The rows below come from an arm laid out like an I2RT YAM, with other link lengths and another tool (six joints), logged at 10 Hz.
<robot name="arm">
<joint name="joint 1" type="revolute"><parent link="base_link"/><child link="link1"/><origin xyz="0 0 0.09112" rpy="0 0 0"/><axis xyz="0 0 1"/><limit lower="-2.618" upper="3.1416"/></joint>
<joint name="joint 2" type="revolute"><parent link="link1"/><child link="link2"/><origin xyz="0.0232 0.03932 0.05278" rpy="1.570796 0 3.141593"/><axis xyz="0 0 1"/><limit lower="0" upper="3.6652"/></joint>
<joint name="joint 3" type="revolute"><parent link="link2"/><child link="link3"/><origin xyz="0.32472 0 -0.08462" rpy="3.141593 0 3.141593"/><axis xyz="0 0 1"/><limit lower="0" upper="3.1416"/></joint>
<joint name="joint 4" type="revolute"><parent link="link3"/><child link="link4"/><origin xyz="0.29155 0.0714 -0.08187" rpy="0 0 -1.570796"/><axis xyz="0 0 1"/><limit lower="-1.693" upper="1.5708"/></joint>
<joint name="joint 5" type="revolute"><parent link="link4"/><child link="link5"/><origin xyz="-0.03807 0.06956 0.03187" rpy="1.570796 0 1.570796"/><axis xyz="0 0 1"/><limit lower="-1.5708" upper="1.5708"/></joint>
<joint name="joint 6" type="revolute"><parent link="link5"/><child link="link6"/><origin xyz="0.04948 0 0.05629" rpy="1.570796 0 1.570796"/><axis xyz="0 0 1"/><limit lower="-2.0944" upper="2.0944"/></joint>
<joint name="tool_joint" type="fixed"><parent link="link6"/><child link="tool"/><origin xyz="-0.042 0.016 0.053" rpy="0 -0.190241 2.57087"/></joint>
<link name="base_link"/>
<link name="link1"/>
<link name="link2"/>
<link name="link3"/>
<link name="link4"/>
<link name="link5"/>
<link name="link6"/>
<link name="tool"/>
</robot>
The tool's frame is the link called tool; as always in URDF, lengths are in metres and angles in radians.
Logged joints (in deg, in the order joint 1, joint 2, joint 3, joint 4, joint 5, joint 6), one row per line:
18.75, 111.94, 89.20, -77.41, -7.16, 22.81
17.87, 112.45, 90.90, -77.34, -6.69, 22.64
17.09, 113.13, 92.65, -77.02, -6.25, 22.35
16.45, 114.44, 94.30, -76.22, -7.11, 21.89
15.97, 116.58, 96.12, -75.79, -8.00, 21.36
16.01, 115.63, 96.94, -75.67, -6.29, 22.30
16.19, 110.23, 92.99, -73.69, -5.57, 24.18
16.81, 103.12, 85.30, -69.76, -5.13, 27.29
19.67, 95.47, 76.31, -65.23, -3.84, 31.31
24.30, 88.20, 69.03, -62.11, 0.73, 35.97
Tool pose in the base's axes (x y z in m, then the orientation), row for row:
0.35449, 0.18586, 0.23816, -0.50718, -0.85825, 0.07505, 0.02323
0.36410, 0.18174, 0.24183, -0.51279, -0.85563, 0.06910, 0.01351
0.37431, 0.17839, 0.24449, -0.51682, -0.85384, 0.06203, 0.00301
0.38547, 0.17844, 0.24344, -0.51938, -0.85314, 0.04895, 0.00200
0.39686, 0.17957, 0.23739, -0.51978, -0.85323, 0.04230, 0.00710
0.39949, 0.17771, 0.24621, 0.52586, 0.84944, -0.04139, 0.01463
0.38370, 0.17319, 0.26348, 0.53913, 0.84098, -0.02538, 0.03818
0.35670, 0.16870, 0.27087, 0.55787, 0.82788, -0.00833, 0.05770
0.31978, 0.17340, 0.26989, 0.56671, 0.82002, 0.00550, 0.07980
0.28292, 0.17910, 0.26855, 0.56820, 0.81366, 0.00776, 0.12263
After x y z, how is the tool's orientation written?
As a quaternion, x y z w.
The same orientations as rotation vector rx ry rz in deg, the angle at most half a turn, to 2 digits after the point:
-89.97, -152.24, 13.31
-91.52, -152.70, 12.33
-92.85, -153.40, 11.14
-93.37, -153.37, 8.80
-93.14, -152.89, 7.58
93.78, 151.49, -7.38
94.75, 147.80, -4.46
96.89, 143.78, -1.45
97.13, 140.55, 0.94
94.99, 136.02, 1.30

